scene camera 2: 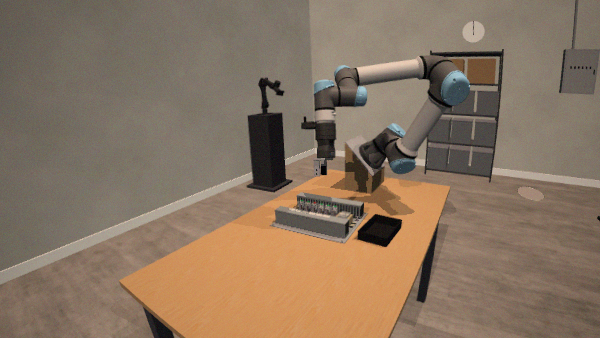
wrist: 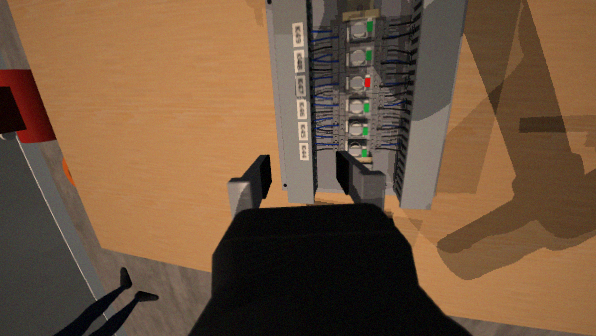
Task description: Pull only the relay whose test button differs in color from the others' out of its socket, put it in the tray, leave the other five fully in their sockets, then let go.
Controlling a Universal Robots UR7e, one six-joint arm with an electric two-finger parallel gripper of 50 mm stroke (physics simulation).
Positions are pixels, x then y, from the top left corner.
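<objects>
I see my gripper in scene camera 2 (320, 175), and the same gripper is visible to me in the wrist view (303, 166).
</objects>
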